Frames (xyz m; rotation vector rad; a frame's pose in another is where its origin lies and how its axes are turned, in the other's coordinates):
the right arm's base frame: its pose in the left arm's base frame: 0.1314 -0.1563 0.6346 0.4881 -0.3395 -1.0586
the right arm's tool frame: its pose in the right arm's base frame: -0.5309 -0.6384 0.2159 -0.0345 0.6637 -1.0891
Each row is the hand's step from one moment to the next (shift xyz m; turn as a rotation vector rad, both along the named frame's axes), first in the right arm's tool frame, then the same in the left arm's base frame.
Working: the right arm's tool frame: its pose in the left arm's base frame: -0.6905 0.0138 0.4570 0.9998 0.6176 -1.8427

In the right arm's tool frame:
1: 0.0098 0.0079 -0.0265 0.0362 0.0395 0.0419
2: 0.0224 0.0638 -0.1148 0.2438 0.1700 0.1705
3: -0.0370 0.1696 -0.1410 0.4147 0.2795 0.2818
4: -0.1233 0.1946 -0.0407 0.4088 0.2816 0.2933
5: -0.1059 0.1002 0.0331 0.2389 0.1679 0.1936
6: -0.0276 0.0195 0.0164 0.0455 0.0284 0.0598
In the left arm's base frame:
1: 0.0146 0.0115 -0.0227 0.0105 -0.0668 -0.0076
2: 0.0947 0.0464 -0.0814 0.0273 -0.3226 -0.1121
3: 0.2137 0.0471 -0.0460 0.0408 -0.5383 -0.1951
4: 0.2195 0.0026 0.0809 0.0398 -0.5450 -0.1839
5: 0.1031 -0.0186 0.1067 0.0179 -0.3366 -0.0954
6: 0.0180 -0.0077 0.0320 -0.0084 -0.0797 -0.0057

